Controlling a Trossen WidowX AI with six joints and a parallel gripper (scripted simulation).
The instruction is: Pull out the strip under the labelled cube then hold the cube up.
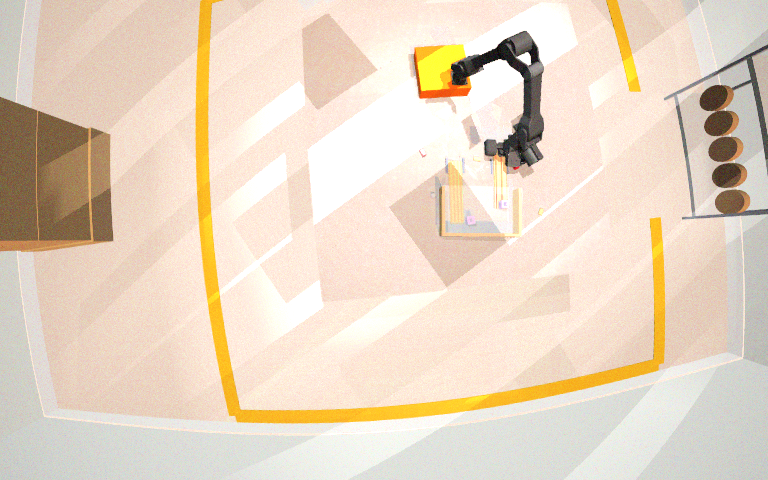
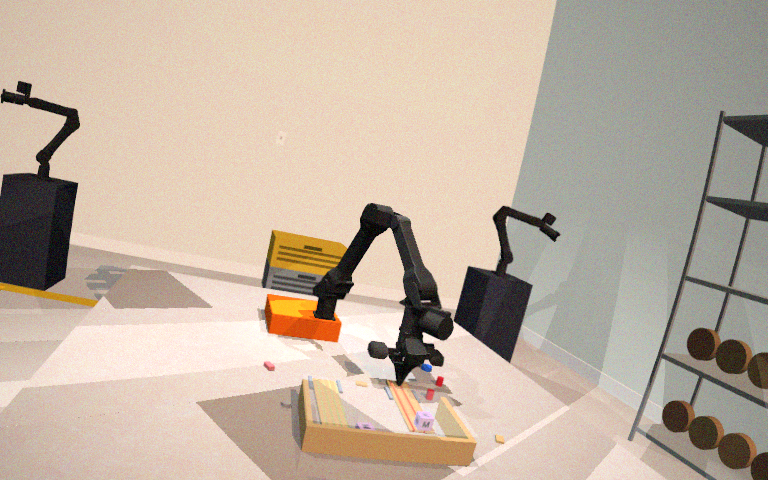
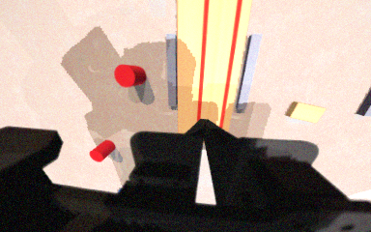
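Right now the strip is 10 cm ahead of my gripper tip and 1 cm to the right of it. Also, from my gripper tip: small tan block (10 cm to the right, 1 cm ahead).
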